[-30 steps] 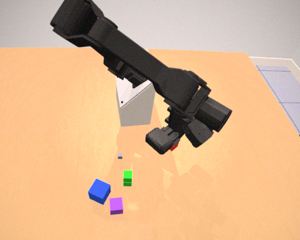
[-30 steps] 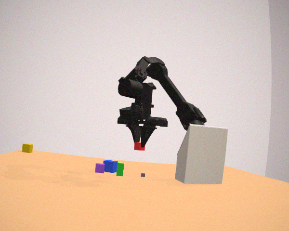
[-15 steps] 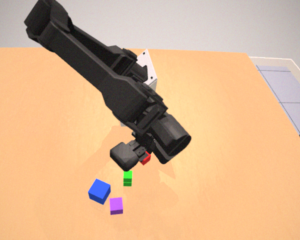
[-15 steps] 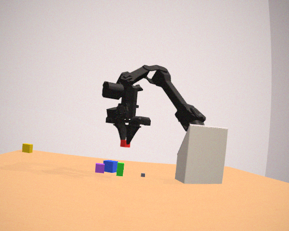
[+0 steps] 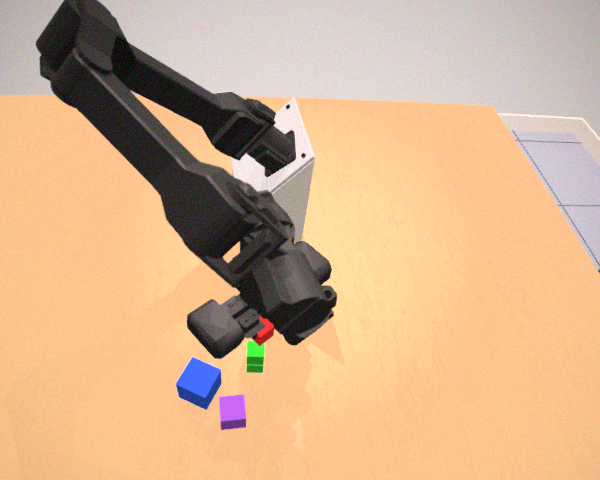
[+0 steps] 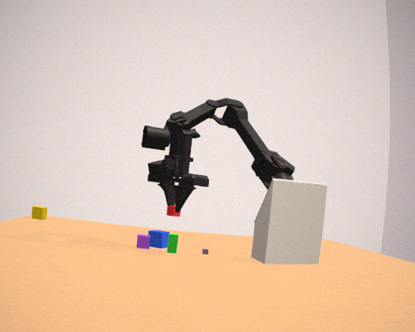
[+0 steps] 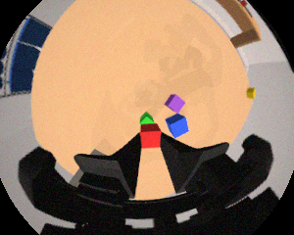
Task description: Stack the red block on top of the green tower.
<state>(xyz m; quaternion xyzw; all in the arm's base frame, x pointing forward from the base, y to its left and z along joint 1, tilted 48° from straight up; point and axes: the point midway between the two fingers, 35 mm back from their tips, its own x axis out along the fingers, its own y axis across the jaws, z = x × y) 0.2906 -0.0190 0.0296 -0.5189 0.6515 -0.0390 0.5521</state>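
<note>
The purple block lies 8 cm ahead of my gripper tip, 4 cm to the right of it and 9 cm below it. From my gripper tip the other things lie so: red block right at my gripper tip; blue block 4 cm ahead, 8 cm to the right, 9 cm below; grey block 10 cm behind, 3 cm to the right, 10 cm below.
</note>
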